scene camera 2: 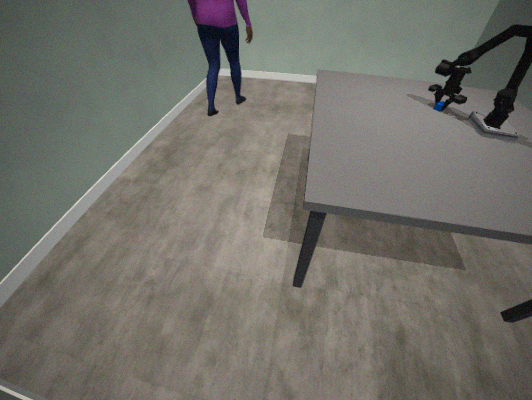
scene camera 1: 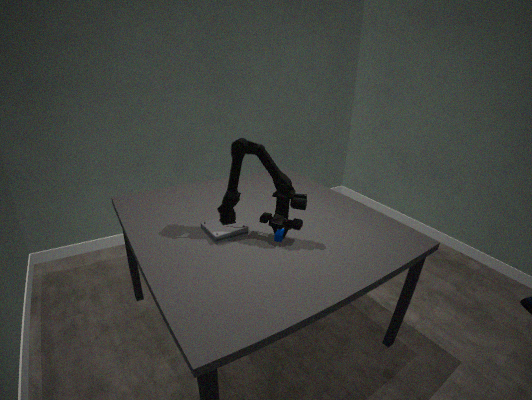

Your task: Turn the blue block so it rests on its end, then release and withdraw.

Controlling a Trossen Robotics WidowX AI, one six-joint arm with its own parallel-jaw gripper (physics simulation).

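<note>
The small blue block (scene camera 1: 279, 235) (scene camera 2: 439, 106) is at the table top, low between the fingertips. In the scene camera 1 view it looks taller than wide and slightly tilted; whether its lower end touches the table cannot be told. My gripper (scene camera 1: 280, 236) (scene camera 2: 441, 105) points down and is shut on the blue block, with a finger on either side of it. The fingers hide part of the block.
The grey table (scene camera 1: 240, 295) (scene camera 2: 390, 165) carries the arm's light base plate (scene camera 1: 225, 233) (scene camera 2: 492, 131), beside the gripper. A person (scene camera 2: 220, 50) in a purple top stands on the floor beyond the table, near the wall.
</note>
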